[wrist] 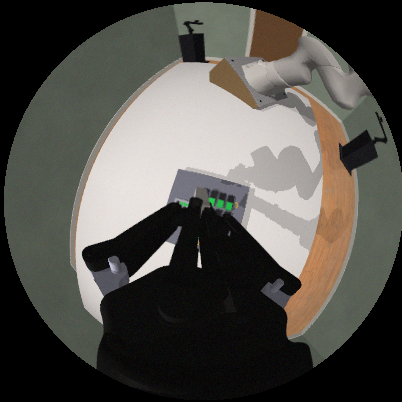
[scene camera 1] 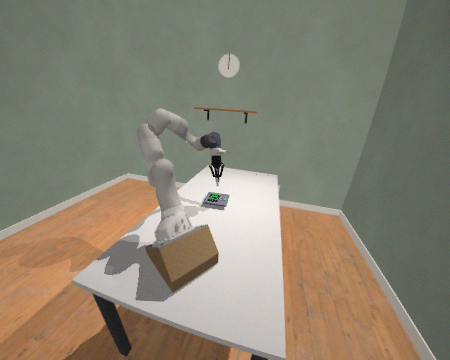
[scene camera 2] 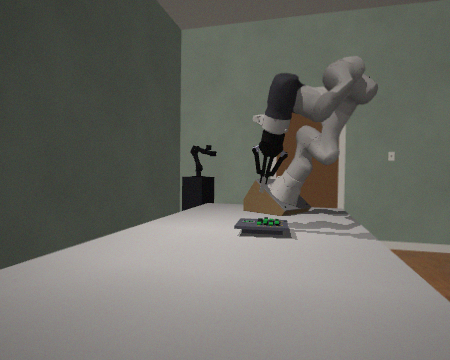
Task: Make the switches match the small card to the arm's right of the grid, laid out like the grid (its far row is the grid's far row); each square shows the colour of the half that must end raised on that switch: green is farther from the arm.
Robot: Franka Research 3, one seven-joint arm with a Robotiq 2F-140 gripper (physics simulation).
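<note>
A grey switch panel (scene camera 1: 219,204) (scene camera 2: 262,228) (wrist: 187,181) stands on the table. Its switches (scene camera 1: 214,197) (scene camera 2: 268,221) (wrist: 220,203) have black and green halves. In the wrist view three switches of the row nearest the arm's base show beside the fingertips; the fingers hide most of the others. The small card (scene camera 1: 223,199) (scene camera 2: 248,221) (wrist: 183,204) lies on the panel beside the grid, mostly hidden in the wrist view; its pattern is not readable. My gripper (scene camera 1: 217,182) (scene camera 2: 262,186) (wrist: 198,195) is shut and empty, its tips above the panel, apart from the switches in the scene views.
The arm's base stands on a wedge-shaped brown block (scene camera 1: 192,257) (scene camera 2: 262,202) (wrist: 232,85) on the white table (scene camera 1: 250,260) (scene camera 2: 200,290) (wrist: 145,135). A black pedestal (scene camera 2: 198,192) (wrist: 192,47) with a small dark arm stands beyond the table. Arm shadows fall across the table beside the panel.
</note>
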